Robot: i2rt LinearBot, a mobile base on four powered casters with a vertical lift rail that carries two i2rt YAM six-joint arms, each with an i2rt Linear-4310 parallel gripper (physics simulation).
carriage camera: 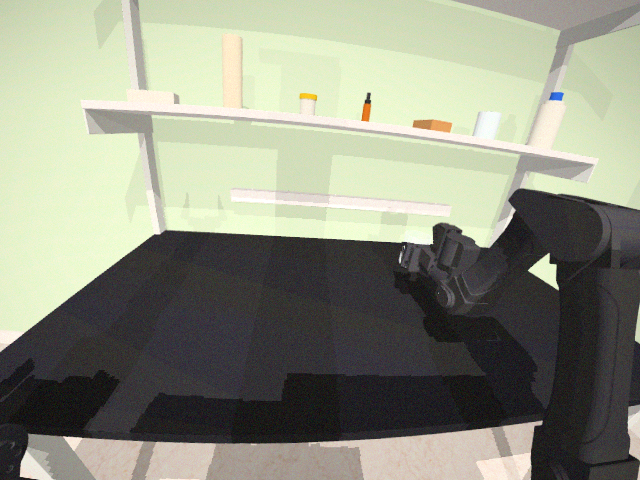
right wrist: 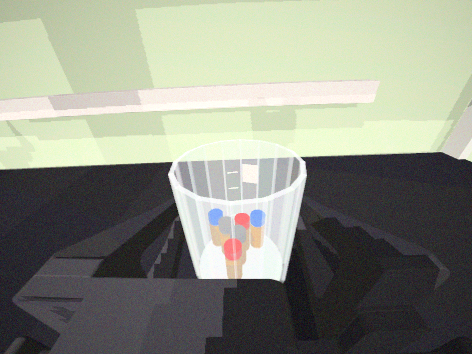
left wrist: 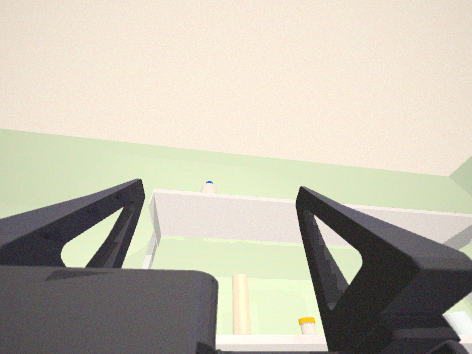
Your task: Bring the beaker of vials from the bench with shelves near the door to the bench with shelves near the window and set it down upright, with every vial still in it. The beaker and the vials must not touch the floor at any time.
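Observation:
The clear beaker stands upright in the right wrist view, with several vials with red, blue and grey caps inside. In the carriage view its pale rim shows behind the right gripper. My right gripper is shut on the beaker, one finger on each side. Its shadow lies apart below it, so the beaker appears to be a little above the black bench top. The beaker's base is partly hidden by the gripper body. My left gripper is open and empty, pointing up toward the shelves and ceiling.
A white shelf above the bench bears bottles, a tall beige cylinder and small boxes. White posts stand at both sides. A pale bar runs along the green wall. Tiled floor shows below the bench's front edge.

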